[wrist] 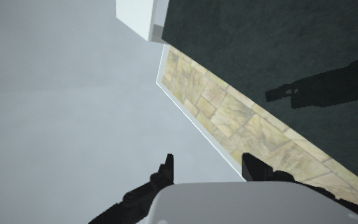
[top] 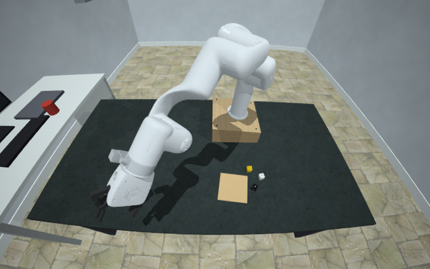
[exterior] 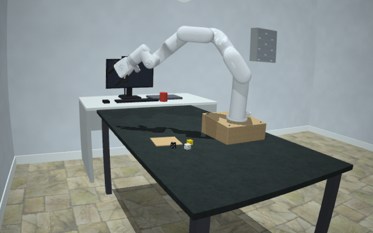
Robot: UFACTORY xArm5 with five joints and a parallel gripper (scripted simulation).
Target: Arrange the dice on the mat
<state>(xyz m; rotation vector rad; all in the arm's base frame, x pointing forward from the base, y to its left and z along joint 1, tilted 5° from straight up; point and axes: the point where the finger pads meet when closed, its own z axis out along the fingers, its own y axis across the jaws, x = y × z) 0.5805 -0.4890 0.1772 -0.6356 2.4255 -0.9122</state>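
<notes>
The white die is 20 cm behind my hand, 54 cm to the left of it and 30 cm below it. The rest, counted from my hand: black die (15 cm behind, 49 cm to the left, 30 cm below); tan mat (17 cm behind, 39 cm to the left, 31 cm below); yellow die (25 cm behind, 48 cm to the left, 30 cm below).
</notes>
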